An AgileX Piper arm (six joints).
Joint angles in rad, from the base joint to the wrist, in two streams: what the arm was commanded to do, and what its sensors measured. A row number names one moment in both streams.
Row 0, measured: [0.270 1.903 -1.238 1.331 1.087 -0.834]
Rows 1 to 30, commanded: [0.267 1.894 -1.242 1.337 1.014 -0.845]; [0.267 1.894 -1.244 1.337 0.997 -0.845]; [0.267 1.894 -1.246 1.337 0.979 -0.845]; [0.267 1.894 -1.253 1.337 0.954 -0.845]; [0.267 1.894 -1.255 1.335 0.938 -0.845]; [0.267 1.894 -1.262 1.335 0.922 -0.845]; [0.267 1.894 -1.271 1.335 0.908 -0.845]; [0.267 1.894 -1.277 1.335 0.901 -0.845]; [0.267 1.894 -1.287 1.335 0.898 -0.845]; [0.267 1.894 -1.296 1.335 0.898 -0.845]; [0.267 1.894 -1.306 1.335 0.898 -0.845]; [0.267 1.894 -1.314 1.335 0.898 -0.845]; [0.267 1.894 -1.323 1.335 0.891 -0.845]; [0.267 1.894 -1.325 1.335 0.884 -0.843]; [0.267 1.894 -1.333 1.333 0.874 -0.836]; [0.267 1.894 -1.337 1.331 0.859 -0.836]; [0.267 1.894 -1.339 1.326 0.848 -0.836]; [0.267 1.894 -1.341 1.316 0.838 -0.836]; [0.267 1.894 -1.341 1.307 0.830 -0.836]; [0.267 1.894 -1.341 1.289 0.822 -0.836]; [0.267 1.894 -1.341 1.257 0.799 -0.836]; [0.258 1.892 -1.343 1.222 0.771 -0.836]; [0.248 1.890 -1.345 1.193 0.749 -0.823]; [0.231 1.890 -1.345 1.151 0.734 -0.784]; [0.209 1.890 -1.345 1.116 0.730 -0.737]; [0.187 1.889 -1.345 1.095 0.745 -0.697]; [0.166 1.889 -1.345 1.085 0.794 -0.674]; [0.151 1.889 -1.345 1.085 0.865 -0.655]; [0.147 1.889 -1.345 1.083 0.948 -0.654]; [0.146 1.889 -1.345 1.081 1.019 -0.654]
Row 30, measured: [0.181 1.903 -1.339 1.117 0.794 -0.699]
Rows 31 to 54, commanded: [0.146 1.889 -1.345 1.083 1.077 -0.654]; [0.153 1.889 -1.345 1.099 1.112 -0.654]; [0.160 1.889 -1.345 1.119 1.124 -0.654]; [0.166 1.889 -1.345 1.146 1.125 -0.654]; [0.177 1.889 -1.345 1.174 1.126 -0.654]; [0.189 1.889 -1.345 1.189 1.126 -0.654]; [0.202 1.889 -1.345 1.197 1.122 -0.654]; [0.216 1.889 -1.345 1.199 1.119 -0.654]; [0.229 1.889 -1.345 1.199 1.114 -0.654]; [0.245 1.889 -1.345 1.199 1.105 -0.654]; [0.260 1.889 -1.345 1.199 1.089 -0.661]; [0.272 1.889 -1.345 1.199 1.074 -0.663]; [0.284 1.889 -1.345 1.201 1.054 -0.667]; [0.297 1.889 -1.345 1.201 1.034 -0.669]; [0.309 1.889 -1.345 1.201 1.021 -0.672]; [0.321 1.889 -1.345 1.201 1.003 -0.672]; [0.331 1.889 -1.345 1.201 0.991 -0.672]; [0.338 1.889 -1.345 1.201 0.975 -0.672]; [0.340 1.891 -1.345 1.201 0.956 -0.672]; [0.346 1.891 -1.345 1.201 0.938 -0.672]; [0.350 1.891 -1.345 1.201 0.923 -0.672]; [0.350 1.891 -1.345 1.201 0.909 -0.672]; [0.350 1.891 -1.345 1.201 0.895 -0.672]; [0.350 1.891 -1.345 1.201 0.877 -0.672]
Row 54, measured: [0.347 1.900 -1.339 1.193 0.943 -0.660]
